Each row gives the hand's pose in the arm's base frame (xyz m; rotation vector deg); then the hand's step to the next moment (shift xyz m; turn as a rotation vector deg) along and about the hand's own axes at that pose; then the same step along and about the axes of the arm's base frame.
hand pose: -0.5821 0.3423 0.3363 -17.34 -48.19 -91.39
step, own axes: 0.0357 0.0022 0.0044 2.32 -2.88 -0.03
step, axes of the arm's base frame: -0.0070 -0.0238 0.0262 -3.21 -1.79 0.44
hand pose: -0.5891 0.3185 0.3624 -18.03 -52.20 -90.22
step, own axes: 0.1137 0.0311 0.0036 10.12 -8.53 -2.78
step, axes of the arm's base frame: 0.0011 -0.0775 0.0889 -9.49 -9.49 1.69
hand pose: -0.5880 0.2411 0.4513 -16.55 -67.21 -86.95
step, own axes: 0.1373 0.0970 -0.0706 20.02 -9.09 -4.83
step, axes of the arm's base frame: 0.0659 -0.1253 0.1148 -12.40 -17.18 7.60
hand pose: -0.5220 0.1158 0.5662 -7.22 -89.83 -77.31
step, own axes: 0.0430 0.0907 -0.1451 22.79 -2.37 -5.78
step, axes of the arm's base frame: 0.1253 -0.1019 0.0710 -8.85 -16.85 14.00
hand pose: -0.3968 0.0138 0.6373 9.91 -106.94 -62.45
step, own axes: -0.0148 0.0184 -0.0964 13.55 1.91 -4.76
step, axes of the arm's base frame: 0.0885 -0.0401 0.0202 -3.21 -8.85 11.01
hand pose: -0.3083 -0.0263 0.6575 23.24 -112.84 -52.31
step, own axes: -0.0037 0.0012 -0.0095 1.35 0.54 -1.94
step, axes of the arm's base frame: 0.0100 -0.0012 0.0017 0.93 -1.29 1.83
